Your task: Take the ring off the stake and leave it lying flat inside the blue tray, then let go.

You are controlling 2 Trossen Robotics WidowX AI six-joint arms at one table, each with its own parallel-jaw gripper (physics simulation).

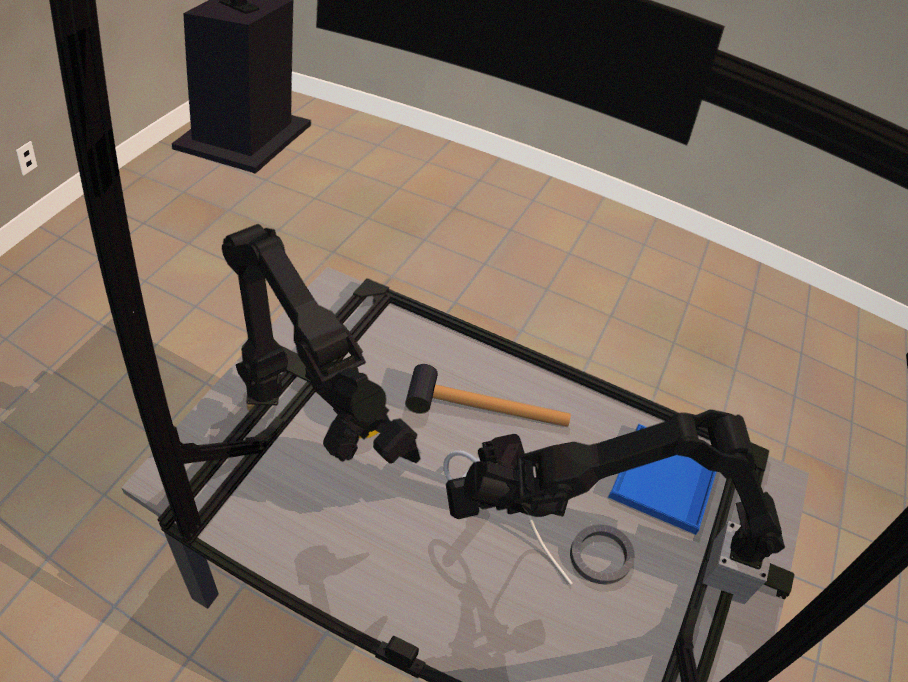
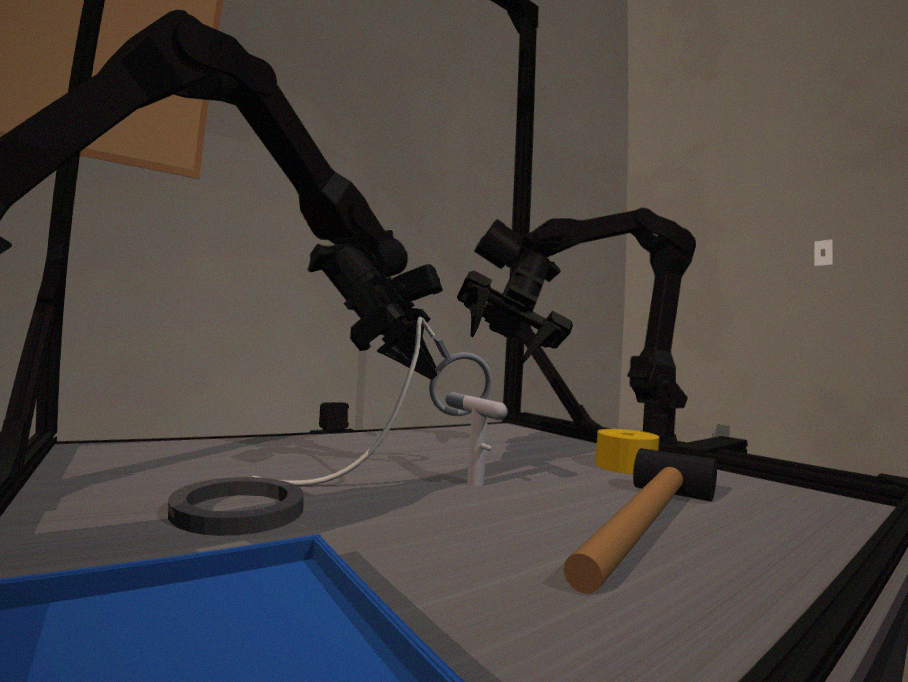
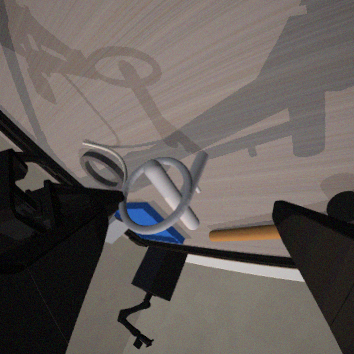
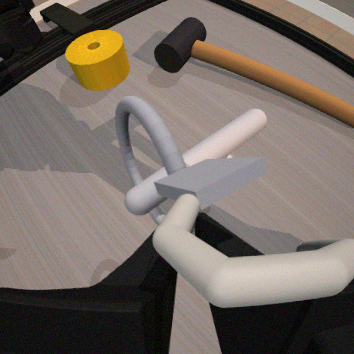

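Where they show: left gripper, fingertip midpoint: (image 1: 406,449) (image 2: 498,348) (image 3: 191,212); right gripper, fingertip midpoint: (image 2: 435,376) (image 3: 123,197); left arm's base, origin of the base link: (image 1: 263,392) (image 4: 27,42); right arm's base, origin of the base link: (image 1: 747,550).
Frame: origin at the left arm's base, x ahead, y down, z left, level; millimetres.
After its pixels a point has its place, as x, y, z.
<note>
A grey ring (image 2: 460,356) @[388, -135, -248] (image 3: 151,229) @[364, -136, -236] (image 4: 154,130) @[382, -140, -249] (image 1: 454,459) @[353, -116, -228] with a flat tab and a white cable stands upright around the crossbar of the white T-shaped stake (image 2: 477,447) @[419, -28, -205] (image 3: 172,197) @[387, -83, -227] (image 4: 218,144) @[410, -85, -214] in the middle of the table. My right gripper (image 1: 461,497) (image 2: 418,359) (image 4: 186,220) @[402, -107, -275] is shut on the ring's tab, above the table. My left gripper (image 1: 370,447) (image 2: 512,332) (image 3: 191,212) @[270, -149, -237] is open and empty and hovers just beside the stake. The blue tray (image 1: 675,501) @[809, 14, -251] (image 2: 215,623) @[771, 14, -218] (image 3: 142,215) @[760, 14, -214] lies empty at the table's edge near the right arm's base.
A hammer (image 1: 492,401) @[458, -13, -17] (image 2: 627,521) @[539, -10, -25] (image 4: 267,77) @[463, -6, -26] (image 3: 242,233) @[512, -5, -37] lies behind the stake. A yellow cylinder (image 2: 626,448) @[244, -16, -44] (image 4: 96,57) @[219, -30, -73] stands near the left arm. A flat dark ring (image 1: 576,554) @[581, 5, -362] (image 2: 235,517) @[674, 5, -316] (image 3: 89,163) @[646, 17, -403] lies next to the tray, with the white cable trailing to it.
</note>
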